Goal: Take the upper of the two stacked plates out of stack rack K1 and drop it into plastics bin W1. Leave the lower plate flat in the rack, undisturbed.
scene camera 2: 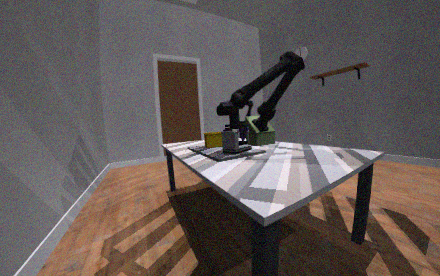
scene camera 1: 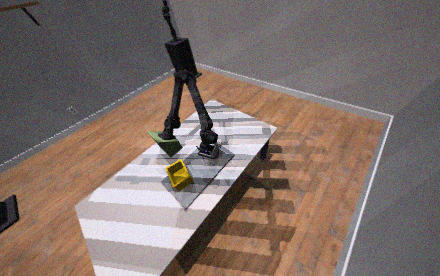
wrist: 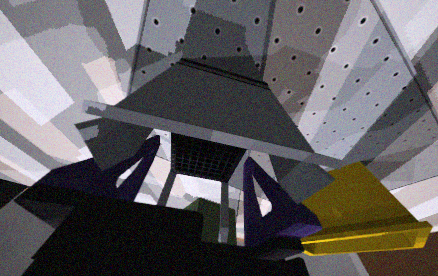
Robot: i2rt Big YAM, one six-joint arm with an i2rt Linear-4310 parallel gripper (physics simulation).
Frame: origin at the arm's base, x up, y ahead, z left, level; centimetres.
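Seen in the pictures: gripper, fingertip midpoint: (scene camera 1: 208, 148) (wrist: 205, 150); arm's base, link origin: (scene camera 2: 260, 125) (scene camera 1: 166, 137).
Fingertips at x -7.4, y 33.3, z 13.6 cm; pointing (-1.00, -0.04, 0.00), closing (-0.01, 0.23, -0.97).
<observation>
Pixels of each thing's top centre, then the offset from my fingertips to it. Level surfaces: height alone.
- grey stack rack K1, top centre: (wrist: 196, 218) (scene camera 2: 236, 130) (scene camera 1: 205, 144) dx +6.2, dy -0.7, dz -0.5 cm
- black gridded plate, top centre: (wrist: 208, 148) dx -0.6, dy -0.1, dz -0.3 cm
- yellow bin W1, top centre: (wrist: 351, 246) (scene camera 2: 215, 132) (scene camera 1: 177, 172) dx +4.2, dy -3.0, dz -29.0 cm
- perforated grey board, top centre: (wrist: 296, 155) (scene camera 2: 220, 148) (scene camera 1: 198, 167) dx -5.7, dy +1.6, dz -15.6 cm
- table, surface height: dx -7.1 cm
The grey stack rack K1 (scene camera 2: 231, 141) (wrist: 220, 107) stands on the grey board, with its wide wall and top rim facing the wrist camera. A black gridded plate (wrist: 207, 157) shows inside it, between the rack's walls and narrow posts; the two stacked plates cannot be told apart. My gripper (wrist: 205, 150) is open and empty, one purple finger on each side of that plate in the wrist view. Contact is unclear. In the scene camera 1 view it is down at the rack. The yellow bin W1 (scene camera 1: 179, 175) (scene camera 2: 213, 139) (wrist: 360, 192) stands upright beside the rack on the board.
The perforated grey board (scene camera 1: 187, 200) (scene camera 2: 220, 156) (wrist: 320, 65) lies under the rack and bin. A green angled block (scene camera 1: 169, 145) (scene camera 2: 262, 137) (wrist: 211, 212) stands at the arm's base. The table (scene camera 1: 130, 227) (scene camera 2: 275, 200) has striped light and shadow across it.
</observation>
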